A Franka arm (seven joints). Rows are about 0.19 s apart.
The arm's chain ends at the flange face. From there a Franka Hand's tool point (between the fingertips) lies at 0.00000 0.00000 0.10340 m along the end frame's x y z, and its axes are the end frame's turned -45 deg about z.
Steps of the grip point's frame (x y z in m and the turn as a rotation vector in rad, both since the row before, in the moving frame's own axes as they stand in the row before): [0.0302, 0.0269, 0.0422, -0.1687, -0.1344, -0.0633]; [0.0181, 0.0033, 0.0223, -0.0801, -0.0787, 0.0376]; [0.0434, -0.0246, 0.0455, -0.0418, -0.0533, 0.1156]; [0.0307, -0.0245, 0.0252, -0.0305, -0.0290, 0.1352]
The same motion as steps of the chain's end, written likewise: [0.0372, -0.0242, 0.0446, -0.2143, 0.0243, -0.0633]; [0.0152, -0.0221, 0.0230, -0.1123, 0.0010, 0.0376]; [0.0145, -0.0550, 0.0457, -0.0672, -0.0081, 0.1156]; [0.0046, -0.0434, 0.0253, -0.0421, 0.0011, 0.1352]
